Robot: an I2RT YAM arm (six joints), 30 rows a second.
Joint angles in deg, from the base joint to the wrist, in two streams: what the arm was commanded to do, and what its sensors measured. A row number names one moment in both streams.
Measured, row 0:
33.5 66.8 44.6 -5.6 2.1 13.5
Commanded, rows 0 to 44:
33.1 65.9 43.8 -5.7 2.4 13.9
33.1 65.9 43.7 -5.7 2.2 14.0
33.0 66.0 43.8 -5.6 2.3 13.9
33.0 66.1 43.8 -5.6 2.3 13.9
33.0 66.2 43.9 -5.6 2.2 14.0
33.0 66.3 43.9 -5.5 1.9 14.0
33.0 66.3 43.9 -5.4 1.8 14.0
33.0 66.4 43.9 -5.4 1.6 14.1
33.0 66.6 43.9 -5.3 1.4 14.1
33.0 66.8 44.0 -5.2 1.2 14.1
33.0 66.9 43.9 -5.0 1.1 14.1
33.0 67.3 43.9 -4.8 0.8 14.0
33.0 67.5 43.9 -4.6 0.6 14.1
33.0 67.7 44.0 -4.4 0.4 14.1
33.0 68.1 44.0 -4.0 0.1 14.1
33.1 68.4 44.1 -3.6 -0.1 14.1
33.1 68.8 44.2 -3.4 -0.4 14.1
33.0 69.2 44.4 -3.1 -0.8 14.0
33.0 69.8 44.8 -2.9 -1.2 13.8
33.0 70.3 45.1 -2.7 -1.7 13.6
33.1 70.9 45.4 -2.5 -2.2 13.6
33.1 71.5 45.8 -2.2 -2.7 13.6
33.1 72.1 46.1 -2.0 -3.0 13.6
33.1 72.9 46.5 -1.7 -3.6 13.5
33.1 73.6 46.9 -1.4 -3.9 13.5
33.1 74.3 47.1 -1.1 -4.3 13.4
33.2 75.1 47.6 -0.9 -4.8 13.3
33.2 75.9 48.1 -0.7 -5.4 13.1
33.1 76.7 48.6 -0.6 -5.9 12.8
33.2 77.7 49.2 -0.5 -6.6 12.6
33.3 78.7 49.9 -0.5 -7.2 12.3
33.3 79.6 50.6 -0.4 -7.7 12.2
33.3 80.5 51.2 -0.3 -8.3 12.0
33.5 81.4 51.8 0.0 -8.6 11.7
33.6 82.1 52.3 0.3 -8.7 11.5
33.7 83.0 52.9 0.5 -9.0 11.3
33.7 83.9 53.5 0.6 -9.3 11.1
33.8 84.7 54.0 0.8 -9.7 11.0
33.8 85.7 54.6 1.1 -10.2 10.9
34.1 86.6 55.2 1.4 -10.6 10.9
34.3 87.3 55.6 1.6 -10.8 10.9
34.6 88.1 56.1 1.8 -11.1 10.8
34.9 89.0 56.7 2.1 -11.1 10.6
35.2 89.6 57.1 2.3 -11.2 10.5
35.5 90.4 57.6 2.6 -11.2 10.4
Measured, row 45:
34.6 89.0 55.5 0.7 -9.6 11.5
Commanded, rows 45 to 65:
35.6 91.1 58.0 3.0 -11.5 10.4
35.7 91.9 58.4 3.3 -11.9 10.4
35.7 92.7 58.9 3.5 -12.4 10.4
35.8 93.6 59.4 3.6 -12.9 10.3
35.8 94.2 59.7 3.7 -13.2 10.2
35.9 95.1 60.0 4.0 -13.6 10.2
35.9 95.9 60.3 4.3 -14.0 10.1
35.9 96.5 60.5 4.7 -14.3 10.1
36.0 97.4 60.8 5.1 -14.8 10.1
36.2 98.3 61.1 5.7 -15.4 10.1
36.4 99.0 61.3 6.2 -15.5 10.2
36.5 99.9 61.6 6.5 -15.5 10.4
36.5 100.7 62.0 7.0 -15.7 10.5
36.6 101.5 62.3 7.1 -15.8 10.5
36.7 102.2 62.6 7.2 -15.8 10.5
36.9 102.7 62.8 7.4 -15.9 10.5
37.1 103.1 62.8 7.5 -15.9 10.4
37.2 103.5 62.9 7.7 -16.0 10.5
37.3 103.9 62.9 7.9 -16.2 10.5
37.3 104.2 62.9 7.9 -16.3 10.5
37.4 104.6 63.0 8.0 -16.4 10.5
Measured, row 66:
37.0 103.4 61.3 6.3 -15.2 10.7
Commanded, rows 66 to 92:
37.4 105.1 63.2 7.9 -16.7 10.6
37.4 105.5 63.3 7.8 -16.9 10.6
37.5 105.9 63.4 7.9 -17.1 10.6
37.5 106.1 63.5 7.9 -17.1 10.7
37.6 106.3 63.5 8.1 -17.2 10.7
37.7 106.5 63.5 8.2 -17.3 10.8
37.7 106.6 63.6 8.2 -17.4 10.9
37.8 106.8 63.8 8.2 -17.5 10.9
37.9 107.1 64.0 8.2 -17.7 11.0
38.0 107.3 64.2 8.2 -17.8 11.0
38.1 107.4 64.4 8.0 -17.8 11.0
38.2 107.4 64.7 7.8 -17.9 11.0
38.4 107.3 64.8 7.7 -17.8 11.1
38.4 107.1 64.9 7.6 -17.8 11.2
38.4 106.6 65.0 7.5 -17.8 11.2
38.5 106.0 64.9 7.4 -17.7 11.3
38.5 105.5 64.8 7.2 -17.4 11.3
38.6 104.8 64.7 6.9 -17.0 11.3
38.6 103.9 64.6 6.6 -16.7 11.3
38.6 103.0 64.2 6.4 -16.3 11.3
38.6 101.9 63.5 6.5 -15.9 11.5
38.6 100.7 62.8 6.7 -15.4 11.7
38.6 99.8 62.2 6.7 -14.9 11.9
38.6 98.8 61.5 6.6 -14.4 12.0
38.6 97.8 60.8 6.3 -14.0 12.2
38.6 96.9 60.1 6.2 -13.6 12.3
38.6 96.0 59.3 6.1 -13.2 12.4
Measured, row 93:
38.2 99.0 61.1 6.5 -15.1 11.7
